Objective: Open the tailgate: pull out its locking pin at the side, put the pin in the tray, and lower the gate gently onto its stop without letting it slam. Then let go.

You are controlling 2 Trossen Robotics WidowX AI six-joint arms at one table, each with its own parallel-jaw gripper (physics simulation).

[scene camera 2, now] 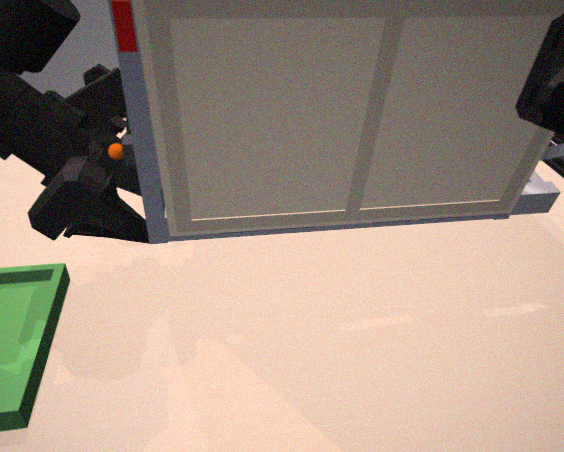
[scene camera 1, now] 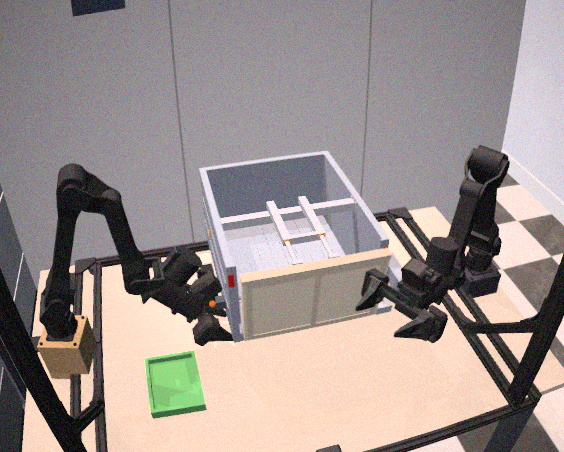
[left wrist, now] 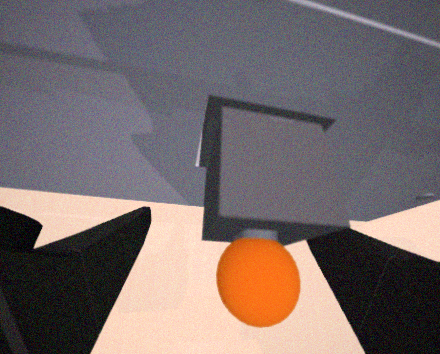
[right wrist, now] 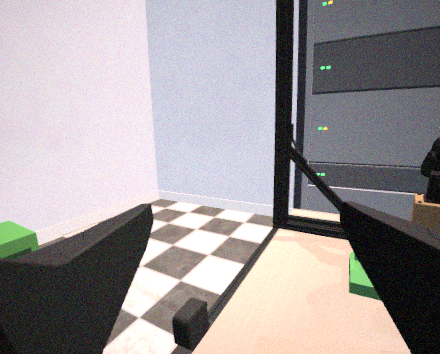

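Seen in the pictures: right gripper, between the fingertips: (scene camera 1: pixel 374 321) (right wrist: pixel 245 211); left arm's base, origin of its link: (scene camera 1: pixel 62 330); right arm's base, origin of its link: (scene camera 1: pixel 477 266).
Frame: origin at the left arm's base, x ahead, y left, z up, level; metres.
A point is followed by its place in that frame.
Note:
The tailgate (scene camera 1: pixel 280 305) {x 0.481, y -0.024, z 0.085 m} (scene camera 2: pixel 275 115) {x 0.486, y -0.024, z 0.091 m} stands upright, closing the front of the grey truck bed. The locking pin's orange ball knob (scene camera 1: pixel 212 303) {x 0.338, y 0.067, z 0.013 m} (scene camera 2: pixel 115 151) {x 0.339, y 0.064, z 0.011 m} (left wrist: pixel 258 282) sticks out from a block (left wrist: pixel 275 165) on the bed's left side; its shaft is mostly hidden in the block. My left gripper (scene camera 1: pixel 226 325) {x 0.371, y 0.066, z -0.062 m} (left wrist: pixel 227 216) {x 0.371, y 0.066, z -0.062 m} is open beside the bed, with the knob between its spread fingers, nearer the right one in the left wrist view. My right gripper (scene camera 1: pixel 377 321) {x 0.642, y -0.136, z 0.139 m} (right wrist: pixel 245 211) {x 0.642, y -0.136, z 0.139 m} is open and empty in front of the gate's right end. The green tray (scene camera 1: pixel 177 413) {x 0.258, y -0.144, z -0.105 m} (scene camera 2: pixel 50 325) {x 0.302, y -0.049, z -0.096 m} is empty.
The tray lies on the table in front of my left gripper. Light rails and a crossbar (scene camera 1: pixel 287 212) {x 0.509, y 0.181, z 0.163 m} span the truck bed. Black frame rails (scene camera 1: pixel 450 425) {x 0.818, y -0.227, z -0.115 m} edge the table. A green shape (right wrist: pixel 17 240) shows at the left edge of the right wrist view.

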